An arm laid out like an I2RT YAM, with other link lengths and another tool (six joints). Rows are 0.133 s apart.
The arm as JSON. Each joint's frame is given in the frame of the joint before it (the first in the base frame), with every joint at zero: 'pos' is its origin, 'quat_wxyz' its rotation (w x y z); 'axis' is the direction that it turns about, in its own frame. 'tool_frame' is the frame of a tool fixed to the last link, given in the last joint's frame.
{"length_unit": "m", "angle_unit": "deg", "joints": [
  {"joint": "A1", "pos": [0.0, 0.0, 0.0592], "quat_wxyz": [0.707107, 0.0, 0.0, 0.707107], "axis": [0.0, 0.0, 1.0]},
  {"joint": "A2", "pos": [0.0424, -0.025, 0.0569], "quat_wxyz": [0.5, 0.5, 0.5, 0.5], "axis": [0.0, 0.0, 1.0]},
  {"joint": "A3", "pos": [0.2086, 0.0, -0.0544], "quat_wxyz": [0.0, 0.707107, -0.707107, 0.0], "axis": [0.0, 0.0, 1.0]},
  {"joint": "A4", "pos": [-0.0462, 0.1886, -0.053], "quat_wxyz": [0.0, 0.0, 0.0, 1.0], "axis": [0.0, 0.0, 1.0]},
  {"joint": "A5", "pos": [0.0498, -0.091, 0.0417], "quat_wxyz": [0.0, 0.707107, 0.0, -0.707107], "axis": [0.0, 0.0, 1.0]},
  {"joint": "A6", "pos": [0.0, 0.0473, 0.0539], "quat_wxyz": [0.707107, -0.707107, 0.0, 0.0], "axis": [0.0, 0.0, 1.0]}
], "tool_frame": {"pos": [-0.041, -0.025, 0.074], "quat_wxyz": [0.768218, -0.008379, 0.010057, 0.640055]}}
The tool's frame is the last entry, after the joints.
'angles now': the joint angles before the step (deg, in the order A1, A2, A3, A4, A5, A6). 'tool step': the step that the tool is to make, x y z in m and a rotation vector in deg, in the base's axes. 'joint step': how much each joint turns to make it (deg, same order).
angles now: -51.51, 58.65, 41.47, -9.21, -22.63, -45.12
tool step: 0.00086, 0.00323, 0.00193, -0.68, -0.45, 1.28
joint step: 0.01, -0.98, -0.59, 0.15, -1.11, -0.68
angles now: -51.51, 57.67, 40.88, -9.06, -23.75, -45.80
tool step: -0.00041, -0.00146, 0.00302, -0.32, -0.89, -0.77
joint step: 0.01, -0.22, -0.20, 1.12, 0.49, 0.85
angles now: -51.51, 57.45, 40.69, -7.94, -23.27, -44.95
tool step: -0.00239, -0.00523, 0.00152, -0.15, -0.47, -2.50
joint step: 0.01, 0.52, 0.02, 1.44, 2.18, 1.38
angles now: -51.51, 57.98, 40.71, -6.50, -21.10, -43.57
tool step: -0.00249, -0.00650, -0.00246, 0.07, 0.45, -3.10
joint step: 0.26, 1.37, 0.07, 1.35, 3.20, 1.14
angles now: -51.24, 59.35, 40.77, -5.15, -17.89, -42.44
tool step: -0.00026, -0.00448, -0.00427, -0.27, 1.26, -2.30
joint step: 0.81, 1.62, 0.01, 1.09, 3.31, 0.22
